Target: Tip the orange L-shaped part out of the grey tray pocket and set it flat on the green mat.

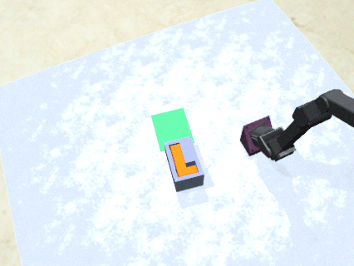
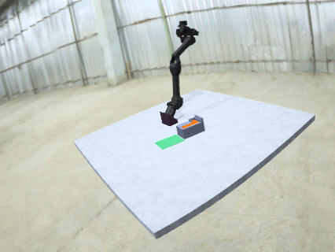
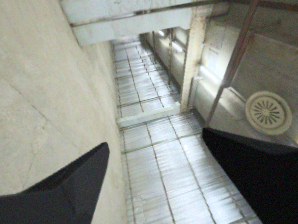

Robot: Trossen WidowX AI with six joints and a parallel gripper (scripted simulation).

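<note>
My gripper tip is 58 cm above the orange L-shaped part, 42 cm to the left of it and 39 cm short of it. From my gripper tip the other things lie so: green mat (64 cm below, 58 cm to the right, 35 cm ahead).
</note>
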